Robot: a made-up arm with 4 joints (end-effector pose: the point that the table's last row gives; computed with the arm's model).
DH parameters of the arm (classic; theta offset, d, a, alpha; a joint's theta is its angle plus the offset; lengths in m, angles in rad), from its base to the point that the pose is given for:
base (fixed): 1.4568 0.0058 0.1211 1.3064
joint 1: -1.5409 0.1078 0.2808 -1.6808
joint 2: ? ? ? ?
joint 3: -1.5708 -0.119 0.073 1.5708
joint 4: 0.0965 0 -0.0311 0
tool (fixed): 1.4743 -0.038 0 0
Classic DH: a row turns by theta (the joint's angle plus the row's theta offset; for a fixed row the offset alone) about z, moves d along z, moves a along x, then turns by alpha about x.
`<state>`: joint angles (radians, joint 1 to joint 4).
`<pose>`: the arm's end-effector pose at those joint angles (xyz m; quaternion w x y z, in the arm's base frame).
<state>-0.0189 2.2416 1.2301 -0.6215</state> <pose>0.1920 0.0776 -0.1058 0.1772 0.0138 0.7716 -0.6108</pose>
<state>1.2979 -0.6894 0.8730 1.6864</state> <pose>0.1319 0.5191 -0.1653 0.1973 0.3261 -0.8481 0.3680</pose>
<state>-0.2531 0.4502 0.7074 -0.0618</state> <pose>0.0344 -0.0102 -0.2335 0.9379 0.2238 0.2069 -0.1659</pose>
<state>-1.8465 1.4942 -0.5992 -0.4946</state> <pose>0.0657 -0.0255 0.1745 0.1118 -0.6578 0.5059 -0.5467</pose>
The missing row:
joint 2: 0.266 -0.0484 0.024 1.5708
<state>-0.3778 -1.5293 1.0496 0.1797</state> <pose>0.2384 -0.0826 -0.3315 0.6682 0.1719 -0.5485 0.4723</pose>
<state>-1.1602 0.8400 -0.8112 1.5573</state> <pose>0.0336 -0.0712 0.0789 0.4781 -0.1322 0.8328 0.2457</pose>
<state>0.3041 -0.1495 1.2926 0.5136</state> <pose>0.0778 0.1879 -0.3300 0.6544 0.6736 -0.2337 0.2518</pose>
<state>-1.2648 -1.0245 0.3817 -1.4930</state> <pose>0.0854 -0.3029 -0.0045 0.7481 -0.1009 -0.5095 -0.4130</pose>
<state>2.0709 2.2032 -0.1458 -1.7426</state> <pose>0.1948 0.3243 0.0354 0.8723 -0.1720 0.3396 0.3071</pose>
